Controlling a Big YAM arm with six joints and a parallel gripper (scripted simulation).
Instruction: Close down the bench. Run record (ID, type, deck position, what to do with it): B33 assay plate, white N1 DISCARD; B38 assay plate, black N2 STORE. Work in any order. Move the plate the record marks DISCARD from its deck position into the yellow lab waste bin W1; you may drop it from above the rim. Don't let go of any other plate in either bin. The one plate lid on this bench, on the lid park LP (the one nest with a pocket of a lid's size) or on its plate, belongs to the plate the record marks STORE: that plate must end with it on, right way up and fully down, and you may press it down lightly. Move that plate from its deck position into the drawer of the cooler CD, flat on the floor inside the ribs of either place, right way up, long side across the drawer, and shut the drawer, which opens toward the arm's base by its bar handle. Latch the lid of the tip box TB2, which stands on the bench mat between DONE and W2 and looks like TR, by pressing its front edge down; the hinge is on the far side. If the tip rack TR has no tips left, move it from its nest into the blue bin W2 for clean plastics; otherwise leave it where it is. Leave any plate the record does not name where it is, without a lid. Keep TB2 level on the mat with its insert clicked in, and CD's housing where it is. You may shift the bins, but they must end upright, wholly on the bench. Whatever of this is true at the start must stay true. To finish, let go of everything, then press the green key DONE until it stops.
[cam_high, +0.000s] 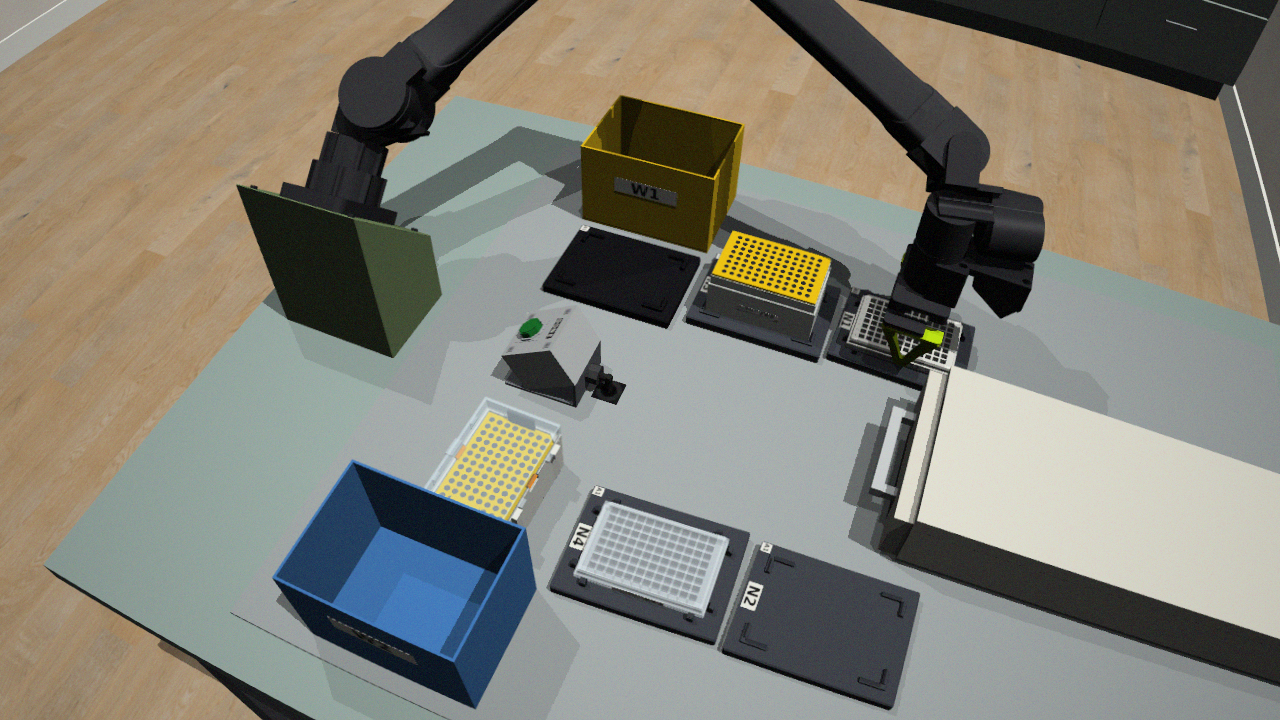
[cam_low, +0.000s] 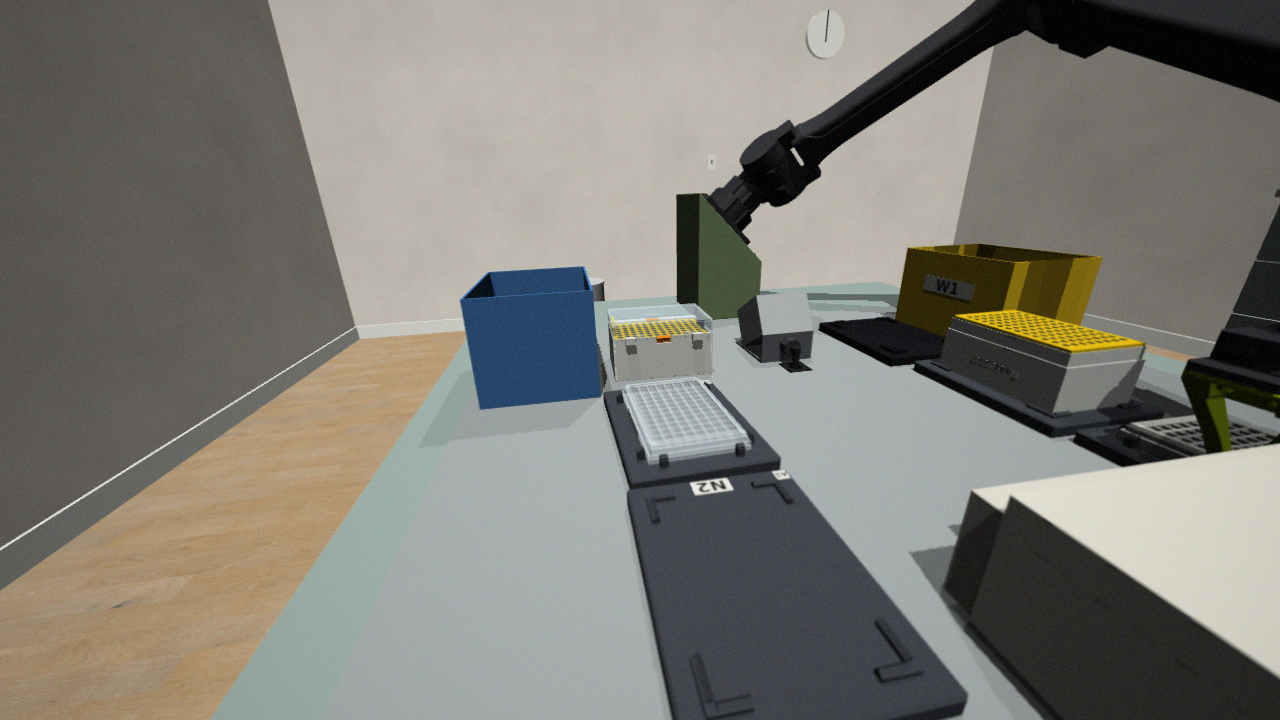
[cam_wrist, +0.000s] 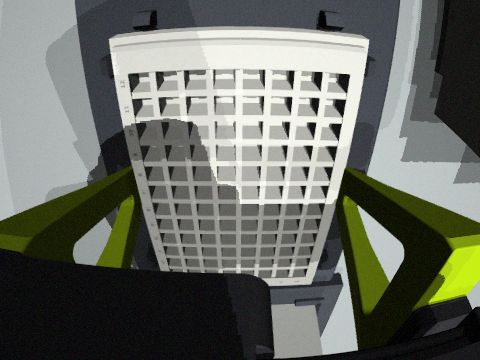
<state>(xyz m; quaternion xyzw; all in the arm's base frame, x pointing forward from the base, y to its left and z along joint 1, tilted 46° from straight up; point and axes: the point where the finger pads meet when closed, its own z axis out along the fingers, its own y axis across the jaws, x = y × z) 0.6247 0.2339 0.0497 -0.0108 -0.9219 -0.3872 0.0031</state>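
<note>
Now: the nest N1 20 mm below my hand. The rest, counted from my hand: nest N3 (170 mm behind, 10 mm to the right, 20 mm below); white assay plate (right at my hand); tip rack TR (180 mm behind, 10 mm to the right, 30 mm above).
</note>
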